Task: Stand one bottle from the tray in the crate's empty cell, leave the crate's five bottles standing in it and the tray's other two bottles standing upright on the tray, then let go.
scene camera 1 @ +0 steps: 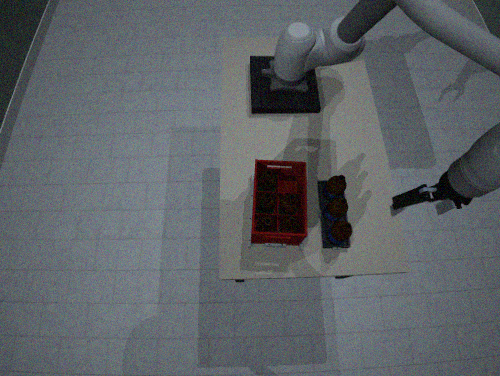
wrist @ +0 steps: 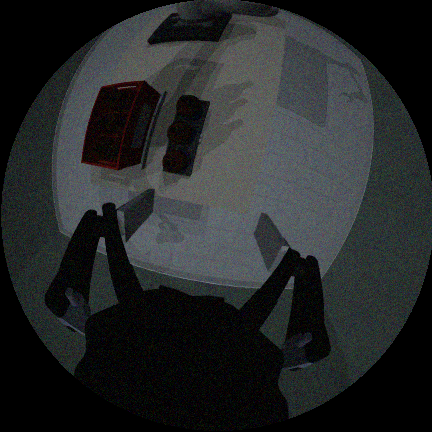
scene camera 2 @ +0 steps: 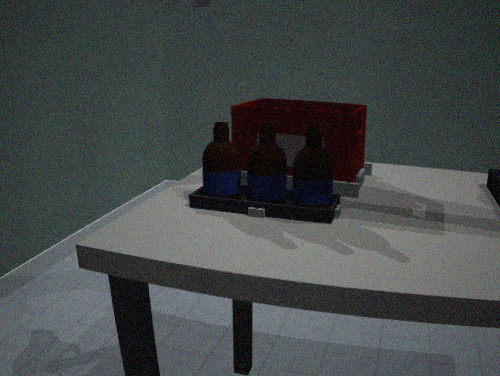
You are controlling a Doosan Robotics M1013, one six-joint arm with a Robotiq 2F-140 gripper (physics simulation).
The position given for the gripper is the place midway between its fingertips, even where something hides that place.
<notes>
In view: the gripper [scene camera 1: 415, 210], a bottle [scene camera 2: 313, 166], a bottle [scene camera 2: 221, 158] and a bottle [scene camera 2: 266, 164].
The gripper also shows in the wrist view [wrist: 205, 211].
</notes>
